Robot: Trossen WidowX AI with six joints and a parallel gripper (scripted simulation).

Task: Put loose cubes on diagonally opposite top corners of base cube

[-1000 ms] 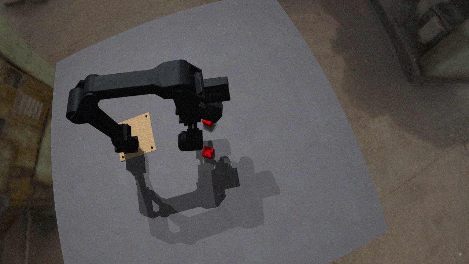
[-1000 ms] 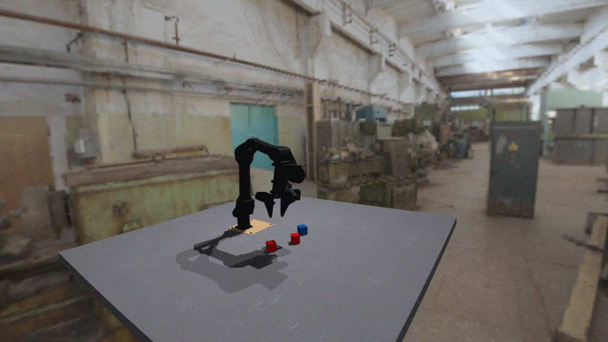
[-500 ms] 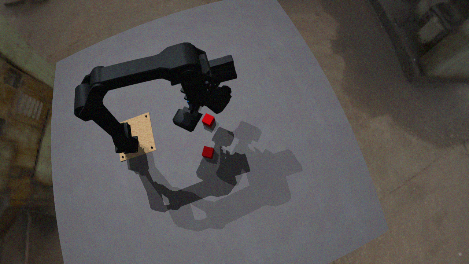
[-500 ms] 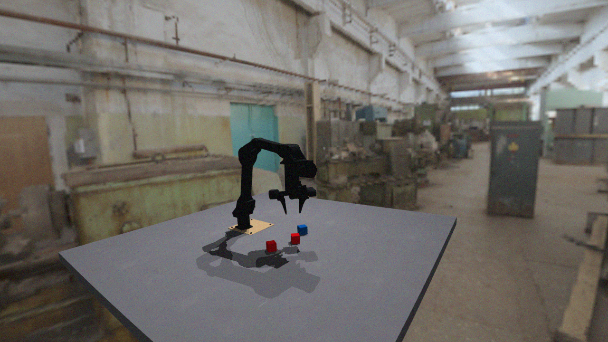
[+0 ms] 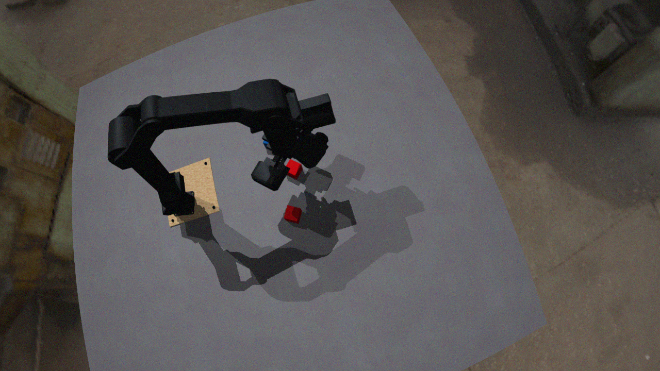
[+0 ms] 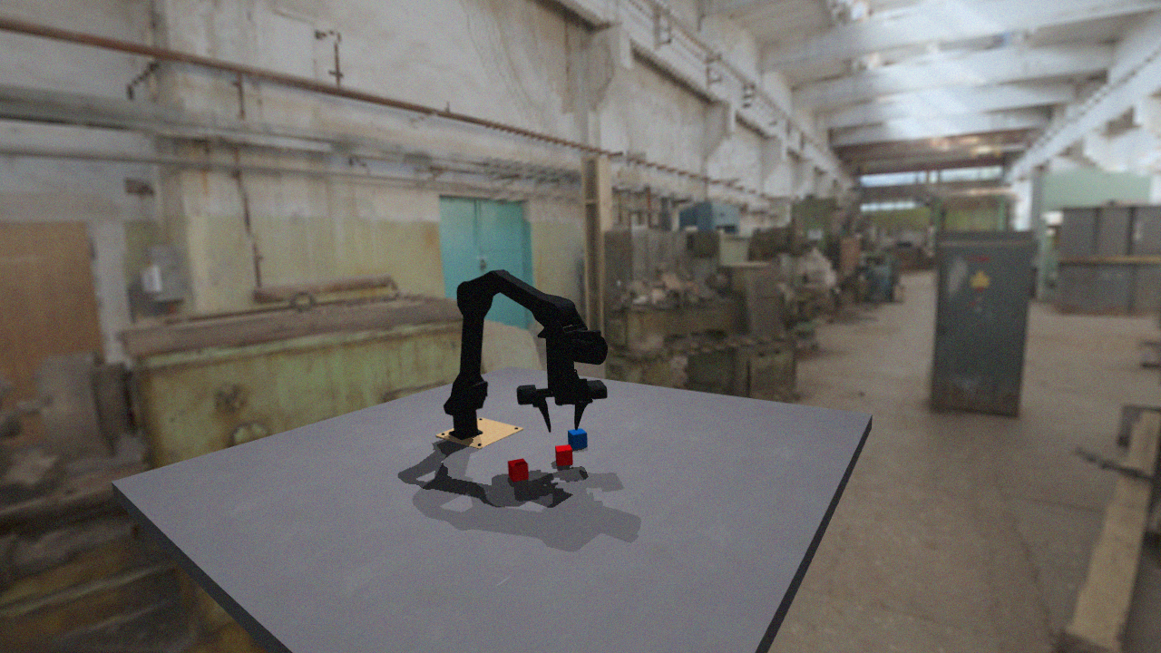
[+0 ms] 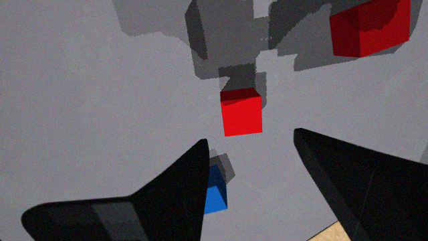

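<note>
Right now my gripper tip is 50 mm past the blue cube, 90 mm to the right of it and 60 mm above it.
</note>
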